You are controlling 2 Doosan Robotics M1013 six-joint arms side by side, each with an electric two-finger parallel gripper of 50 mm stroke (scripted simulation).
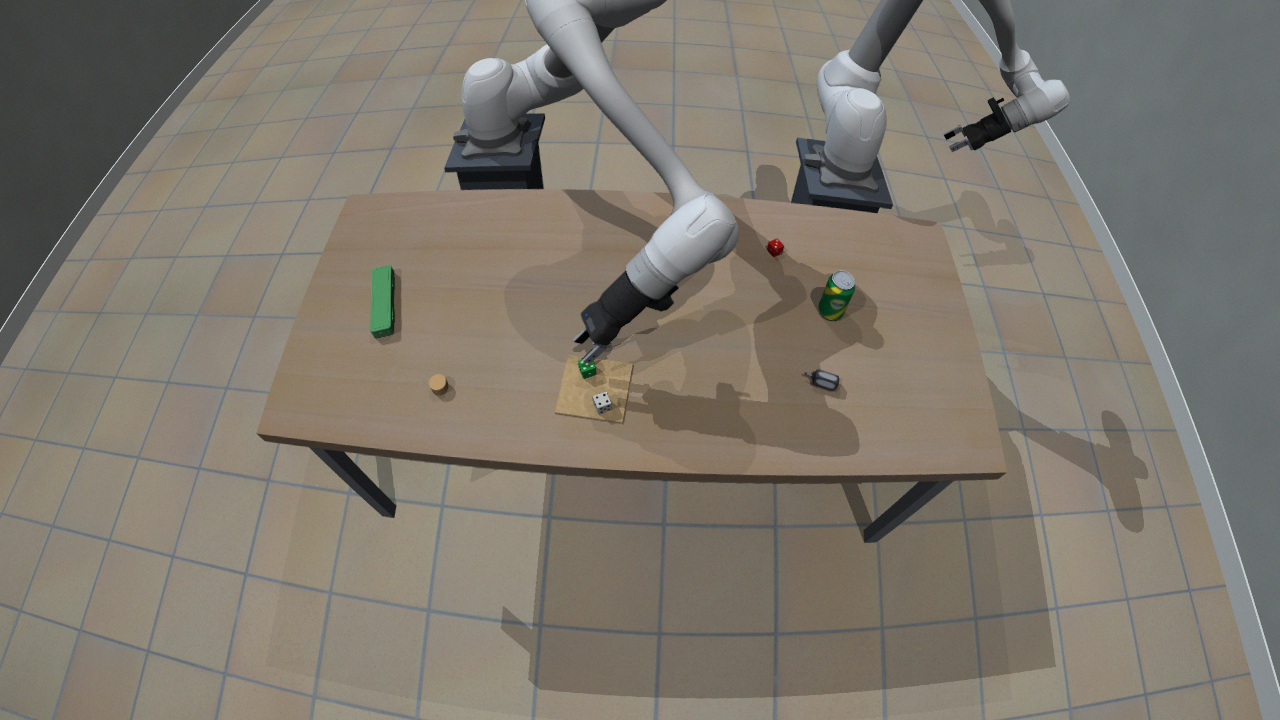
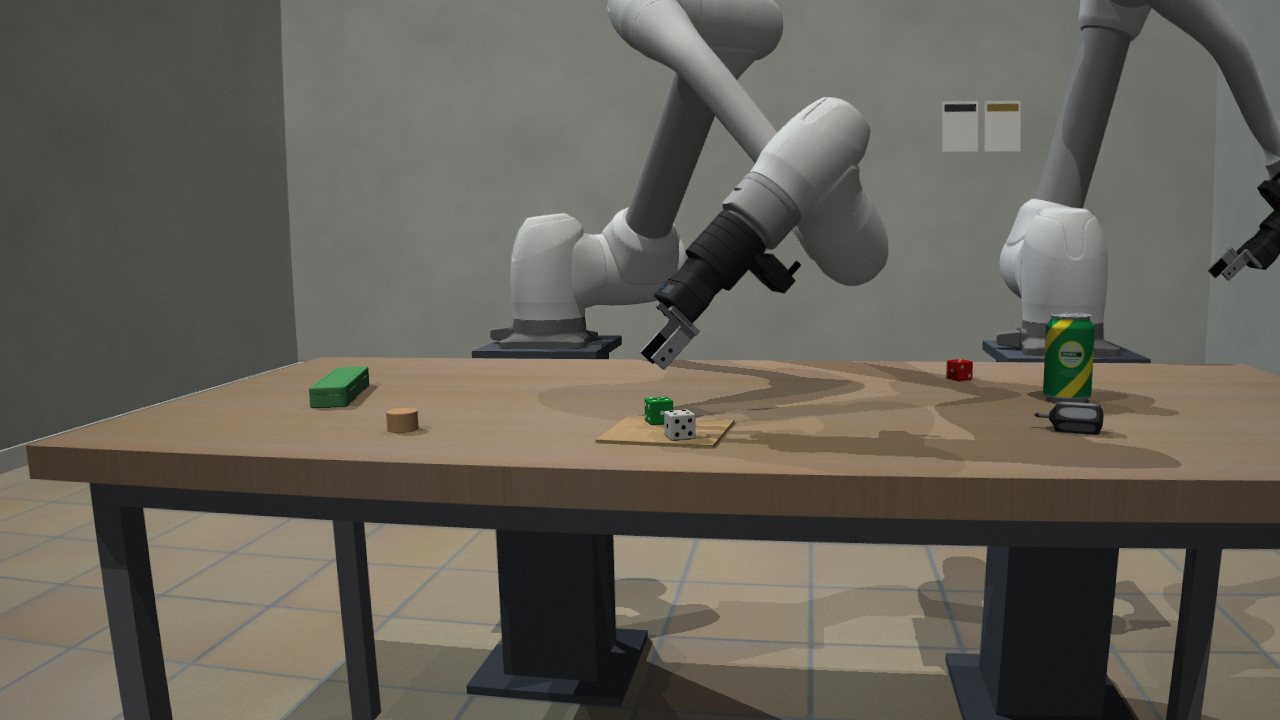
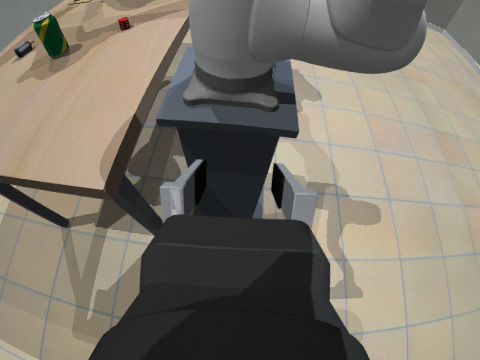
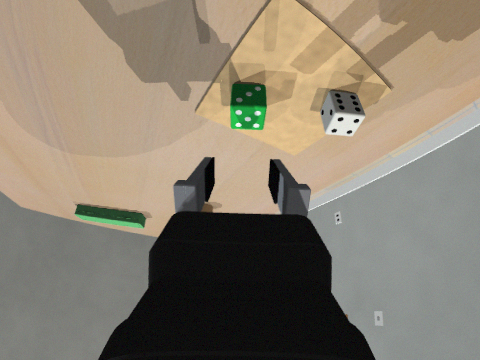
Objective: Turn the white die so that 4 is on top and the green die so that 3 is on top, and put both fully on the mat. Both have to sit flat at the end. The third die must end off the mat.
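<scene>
There's a tan mat (image 1: 575,398), (image 2: 634,430), (image 4: 299,58), and a white die (image 2: 678,424), (image 4: 342,113). I can see a green box (image 2: 336,389), (image 1: 382,288), (image 4: 109,216) too, though in image 3 the green box is out of frame. There's a dark grey object (image 2: 1087,418) as well, but in image 4 the dark grey object is out of frame. I also see a green die (image 4: 248,106), a wooden disc (image 2: 401,420) and a can (image 2: 1069,341). As for me, there's my left gripper (image 2: 1218,275) and my right gripper (image 2: 651,361).
</scene>
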